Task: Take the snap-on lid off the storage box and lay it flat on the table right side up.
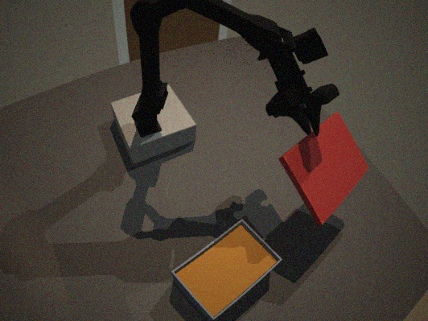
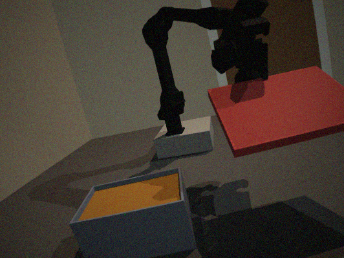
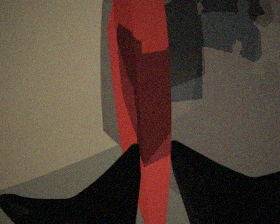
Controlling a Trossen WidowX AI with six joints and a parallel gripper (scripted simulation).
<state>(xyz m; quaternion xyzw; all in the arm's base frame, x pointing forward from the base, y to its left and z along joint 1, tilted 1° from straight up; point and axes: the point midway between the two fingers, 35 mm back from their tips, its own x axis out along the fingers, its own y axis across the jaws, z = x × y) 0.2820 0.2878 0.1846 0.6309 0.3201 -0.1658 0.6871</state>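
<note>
Now: gripper tip 70 mm short of the red lid, 20 mm to the right of it and 30 mm above it. From my gripper tip the other things lie so: grey storage box (150 mm ahead, 290 mm to the right, 180 mm below).
</note>
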